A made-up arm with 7 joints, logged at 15 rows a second.
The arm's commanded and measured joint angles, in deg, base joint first. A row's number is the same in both.
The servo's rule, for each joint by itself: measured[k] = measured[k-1] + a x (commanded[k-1-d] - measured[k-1]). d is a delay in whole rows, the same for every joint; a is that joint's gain. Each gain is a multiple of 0.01, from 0.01 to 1. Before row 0 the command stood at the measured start. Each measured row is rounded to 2 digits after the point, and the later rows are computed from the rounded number. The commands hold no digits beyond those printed.
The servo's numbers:
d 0
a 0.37 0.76 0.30 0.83 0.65 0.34 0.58
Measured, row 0:
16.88, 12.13, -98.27, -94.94, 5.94, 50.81, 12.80
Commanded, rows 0 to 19:
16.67, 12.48, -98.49, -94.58, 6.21, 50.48, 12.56
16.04, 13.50, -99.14, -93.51, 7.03, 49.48, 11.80
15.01, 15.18, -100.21, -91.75, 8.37, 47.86, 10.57
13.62, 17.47, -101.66, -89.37, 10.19, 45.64, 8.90
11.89, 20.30, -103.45, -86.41, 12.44, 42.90, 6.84
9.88, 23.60, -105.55, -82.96, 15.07, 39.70, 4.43
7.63, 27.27, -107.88, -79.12, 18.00, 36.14, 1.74
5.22, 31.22, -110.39, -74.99, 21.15, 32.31, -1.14
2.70, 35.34, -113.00, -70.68, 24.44, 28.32, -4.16
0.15, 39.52, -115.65, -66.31, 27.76, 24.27, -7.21
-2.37, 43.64, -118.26, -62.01, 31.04, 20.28, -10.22
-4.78, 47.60, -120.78, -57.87, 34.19, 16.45, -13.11
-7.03, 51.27, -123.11, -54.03, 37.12, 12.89, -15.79
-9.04, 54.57, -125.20, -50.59, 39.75, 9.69, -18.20
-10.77, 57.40, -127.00, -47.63, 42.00, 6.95, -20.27
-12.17, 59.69, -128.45, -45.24, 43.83, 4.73, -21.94
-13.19, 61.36, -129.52, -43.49, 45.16, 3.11, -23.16
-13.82, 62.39, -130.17, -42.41, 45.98, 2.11, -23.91
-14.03, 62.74, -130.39, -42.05, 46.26, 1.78, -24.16
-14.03, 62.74, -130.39, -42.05, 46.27, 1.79, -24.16
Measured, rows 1 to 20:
16.80, 12.40, -98.34, -94.64, 6.12, 50.70, 12.66
16.52, 13.24, -98.58, -93.70, 6.71, 50.29, 12.16
15.96, 14.71, -99.07, -92.08, 7.79, 49.46, 11.24
15.09, 16.81, -99.85, -89.83, 9.35, 48.16, 9.88
13.91, 19.46, -100.93, -86.99, 11.36, 46.37, 8.12
12.42, 22.61, -102.32, -83.65, 13.77, 44.10, 5.98
10.65, 26.15, -103.99, -79.89, 16.52, 41.39, 3.52
8.64, 30.00, -105.91, -75.82, 19.53, 38.30, 0.82
6.44, 34.06, -108.04, -71.55, 22.72, 34.91, -2.07
4.11, 38.21, -110.32, -67.20, 26.00, 31.29, -5.05
1.71, 42.34, -112.70, -62.89, 29.28, 27.55, -8.05
-0.69, 46.34, -115.12, -58.72, 32.47, 23.78, -10.98
-3.04, 50.09, -117.52, -54.83, 35.49, 20.08, -13.77
-5.26, 53.49, -119.82, -51.31, 38.26, 16.55, -16.34
-7.30, 56.46, -121.97, -48.26, 40.69, 13.29, -18.62
-9.10, 58.91, -123.91, -45.75, 42.73, 10.38, -20.55
-10.61, 60.77, -125.59, -43.87, 44.31, 7.91, -22.06
-11.80, 62.00, -126.96, -42.66, 45.40, 5.94, -23.13
-12.63, 62.56, -127.99, -42.15, 45.96, 4.53, -23.73
-13.15, 62.70, -128.71, -42.07, 46.16, 3.60, -23.98

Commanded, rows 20 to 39:
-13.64, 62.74, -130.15, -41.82, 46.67, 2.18, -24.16
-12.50, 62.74, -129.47, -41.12, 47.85, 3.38, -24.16
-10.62, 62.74, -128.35, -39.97, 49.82, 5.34, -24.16
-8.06, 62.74, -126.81, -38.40, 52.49, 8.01, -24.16
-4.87, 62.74, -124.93, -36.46, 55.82, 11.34, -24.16
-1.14, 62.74, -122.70, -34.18, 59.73, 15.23, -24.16
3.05, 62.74, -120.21, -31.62, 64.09, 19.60, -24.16
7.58, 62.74, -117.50, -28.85, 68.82, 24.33, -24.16
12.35, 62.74, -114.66, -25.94, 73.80, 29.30, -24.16
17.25, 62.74, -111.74, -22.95, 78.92, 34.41, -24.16
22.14, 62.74, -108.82, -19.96, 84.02, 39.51, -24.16
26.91, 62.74, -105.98, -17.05, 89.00, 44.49, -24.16
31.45, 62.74, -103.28, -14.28, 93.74, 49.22, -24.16
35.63, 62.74, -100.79, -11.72, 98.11, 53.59, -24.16
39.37, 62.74, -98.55, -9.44, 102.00, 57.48, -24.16
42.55, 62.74, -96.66, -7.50, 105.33, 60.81, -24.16
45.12, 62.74, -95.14, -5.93, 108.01, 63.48, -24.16
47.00, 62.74, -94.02, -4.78, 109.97, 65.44, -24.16
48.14, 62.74, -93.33, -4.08, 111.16, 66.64, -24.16
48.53, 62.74, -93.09, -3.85, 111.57, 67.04, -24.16
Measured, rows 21 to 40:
-13.33, 62.73, -129.14, -41.86, 46.49, 3.12, -24.08
-13.02, 62.74, -129.24, -41.25, 47.37, 3.21, -24.13
-12.13, 62.74, -128.97, -40.19, 48.96, 3.93, -24.15
-10.62, 62.74, -128.32, -38.70, 51.25, 5.32, -24.16
-8.49, 62.74, -127.30, -36.84, 54.22, 7.37, -24.16
-5.77, 62.74, -125.92, -34.63, 57.80, 10.04, -24.16
-2.51, 62.74, -124.21, -32.13, 61.89, 13.29, -24.16
1.22, 62.74, -122.20, -29.41, 66.39, 17.04, -24.16
5.34, 62.74, -119.94, -26.53, 71.21, 21.21, -24.16
9.75, 62.74, -117.48, -23.56, 76.22, 25.70, -24.16
14.33, 62.74, -114.88, -20.57, 81.29, 30.40, -24.16
18.98, 62.74, -112.21, -17.65, 86.30, 35.19, -24.16
23.59, 62.74, -109.53, -14.85, 91.14, 39.96, -24.16
28.04, 62.74, -106.91, -12.25, 95.67, 44.59, -24.16
32.23, 62.74, -104.40, -9.92, 99.78, 48.97, -24.16
36.05, 62.74, -102.08, -7.91, 103.39, 53.00, -24.16
39.41, 62.74, -100.00, -6.27, 106.39, 56.56, -24.16
42.22, 62.74, -98.21, -5.03, 108.72, 59.58, -24.16
44.41, 62.74, -96.75, -4.24, 110.31, 61.98, -24.16
45.93, 62.74, -95.65, -3.92, 111.13, 63.70, -24.16

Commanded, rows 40 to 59:
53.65, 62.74, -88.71, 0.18, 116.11, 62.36, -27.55
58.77, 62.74, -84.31, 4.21, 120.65, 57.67, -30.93
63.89, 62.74, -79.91, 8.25, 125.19, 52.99, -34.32
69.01, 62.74, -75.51, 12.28, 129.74, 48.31, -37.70
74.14, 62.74, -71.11, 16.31, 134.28, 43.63, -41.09
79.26, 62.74, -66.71, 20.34, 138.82, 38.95, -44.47
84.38, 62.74, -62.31, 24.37, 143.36, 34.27, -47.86
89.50, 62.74, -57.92, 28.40, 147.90, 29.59, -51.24
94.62, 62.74, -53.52, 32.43, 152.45, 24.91, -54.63
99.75, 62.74, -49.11, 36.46, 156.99, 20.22, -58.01
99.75, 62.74, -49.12, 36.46, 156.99, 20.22, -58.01
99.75, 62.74, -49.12, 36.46, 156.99, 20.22, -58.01
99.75, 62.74, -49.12, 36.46, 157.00, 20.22, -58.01
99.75, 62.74, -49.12, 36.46, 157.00, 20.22, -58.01
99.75, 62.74, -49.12, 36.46, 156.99, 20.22, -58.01
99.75, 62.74, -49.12, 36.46, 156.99, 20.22, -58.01
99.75, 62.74, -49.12, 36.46, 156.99, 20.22, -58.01
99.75, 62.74, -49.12, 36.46, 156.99, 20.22, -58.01
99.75, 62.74, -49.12, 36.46, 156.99, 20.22, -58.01
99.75, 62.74, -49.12, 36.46, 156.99, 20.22, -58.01
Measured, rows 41 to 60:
48.79, 62.74, -93.57, -0.52, 114.37, 63.24, -26.13
52.48, 62.74, -90.79, 3.41, 118.45, 61.35, -28.91
56.70, 62.74, -87.53, 7.43, 122.83, 58.51, -32.05
61.25, 62.74, -83.92, 11.46, 127.32, 55.04, -35.33
66.02, 62.74, -80.08, 15.49, 131.84, 51.16, -38.67
70.92, 62.74, -76.07, 19.52, 136.38, 47.01, -42.03
75.90, 62.74, -71.94, 23.55, 140.92, 42.68, -45.41
80.93, 62.74, -67.73, 27.58, 145.46, 38.23, -48.79
86.00, 62.74, -63.47, 31.61, 150.00, 33.70, -52.18
91.09, 62.74, -59.16, 35.64, 154.54, 29.12, -55.56
94.29, 62.74, -56.15, 36.32, 156.13, 26.09, -56.98
96.31, 62.74, -54.04, 36.44, 156.69, 24.09, -57.58
97.58, 62.74, -52.56, 36.46, 156.89, 22.77, -57.83
98.38, 62.74, -51.53, 36.46, 156.96, 21.90, -57.93
98.89, 62.74, -50.81, 36.46, 156.98, 21.33, -57.98
99.21, 62.74, -50.30, 36.46, 156.99, 20.95, -58.00
99.41, 62.74, -49.95, 36.46, 156.99, 20.70, -58.01
99.54, 62.74, -49.70, 36.46, 156.99, 20.54, -58.01
99.62, 62.74, -49.53, 36.46, 156.99, 20.43, -58.01
99.67, 62.74, -49.41, 36.46, 156.99, 20.36, -58.01

